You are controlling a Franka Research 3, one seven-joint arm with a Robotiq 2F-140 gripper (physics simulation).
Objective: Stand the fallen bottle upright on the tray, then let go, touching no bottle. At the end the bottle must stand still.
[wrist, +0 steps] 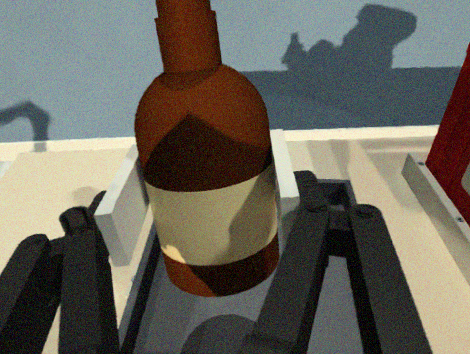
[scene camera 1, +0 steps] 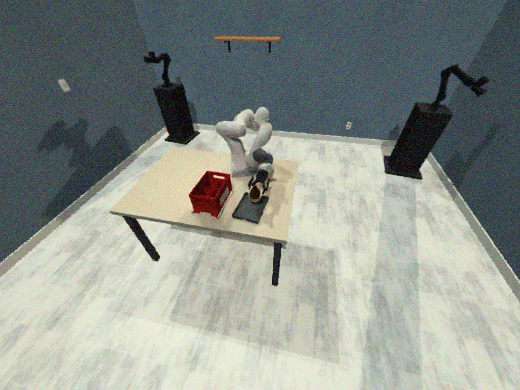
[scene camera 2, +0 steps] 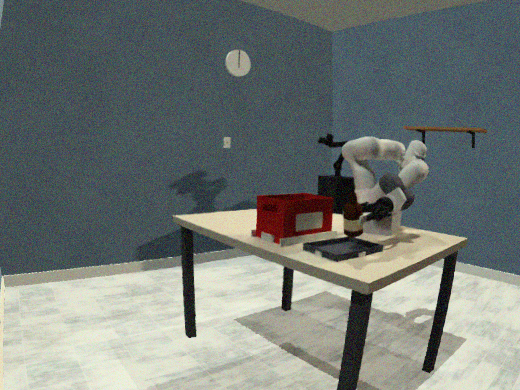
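The brown bottle [scene camera 1: 255, 194] [scene camera 2: 353, 222] [wrist: 212, 215] with a cream label is close to upright, neck up, with a slight lean in the wrist view. My gripper [scene camera 1: 258, 186] [scene camera 2: 362, 214] [wrist: 209, 159] is shut on it, with one light pad on each side of the label. The dark tray [scene camera 1: 249, 212] [scene camera 2: 345, 249] [wrist: 162, 315] lies flat on the table. The bottle's base hangs a little above the tray's end nearest the arm, with a gap in scene camera 2; a round shadow falls on the tray in the wrist view.
A red crate [scene camera 1: 201, 204] [scene camera 2: 270, 220] [wrist: 456, 130] with compartments stands beside the tray on the table [scene camera 1: 150, 192] [scene camera 2: 225, 227], edged by light metal rails [wrist: 440, 197]. Two black pedestals [scene camera 1: 174, 112] [scene camera 1: 420, 135] with dark arms stand behind the table. A wooden shelf [scene camera 1: 247, 38] [scene camera 2: 445, 130] hangs on the wall.
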